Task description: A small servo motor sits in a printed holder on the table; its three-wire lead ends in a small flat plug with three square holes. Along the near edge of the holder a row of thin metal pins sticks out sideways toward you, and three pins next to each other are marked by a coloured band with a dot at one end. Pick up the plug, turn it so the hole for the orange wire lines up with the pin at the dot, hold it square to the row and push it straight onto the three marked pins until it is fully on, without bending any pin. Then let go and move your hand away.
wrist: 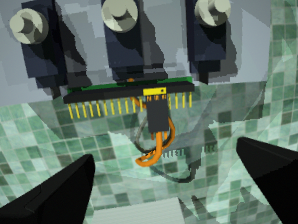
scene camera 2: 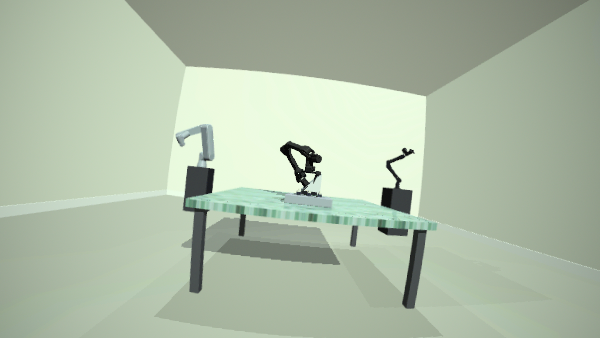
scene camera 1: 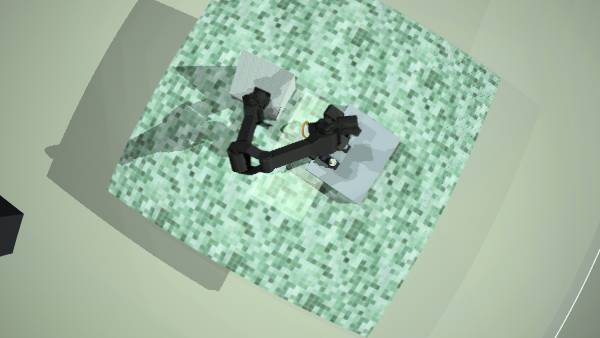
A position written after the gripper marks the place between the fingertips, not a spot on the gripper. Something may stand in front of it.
Note:
The gripper (wrist: 167,153) is open, with nothing in its grasp. Further things: a grey printed holder (scene camera 1: 359,168).

